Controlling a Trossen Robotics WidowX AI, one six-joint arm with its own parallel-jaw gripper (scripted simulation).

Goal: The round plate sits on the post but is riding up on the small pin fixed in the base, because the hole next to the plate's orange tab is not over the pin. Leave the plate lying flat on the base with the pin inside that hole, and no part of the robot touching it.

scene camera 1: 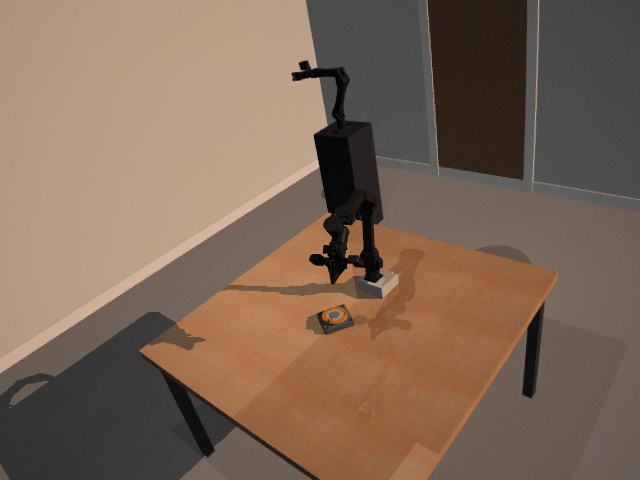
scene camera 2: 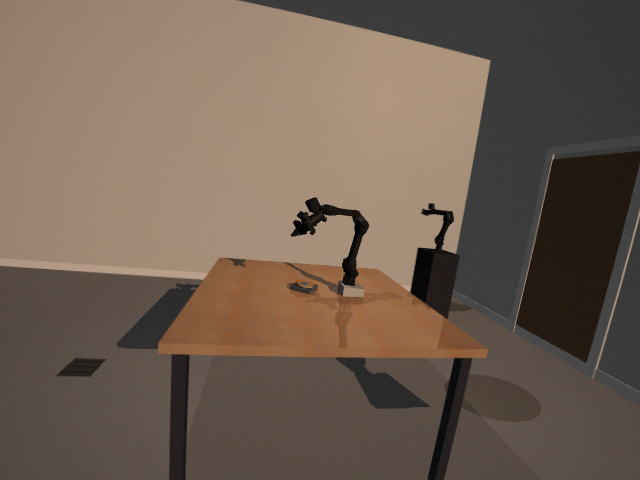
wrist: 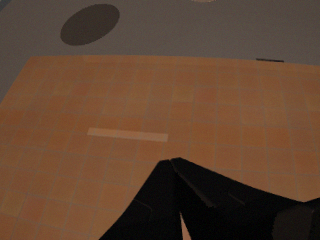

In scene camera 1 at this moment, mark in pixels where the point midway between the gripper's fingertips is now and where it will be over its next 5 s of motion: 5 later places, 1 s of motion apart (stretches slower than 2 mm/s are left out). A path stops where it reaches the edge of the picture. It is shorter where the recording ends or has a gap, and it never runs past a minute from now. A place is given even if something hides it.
The gripper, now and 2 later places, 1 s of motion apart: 332,284; 333,320; 325,319
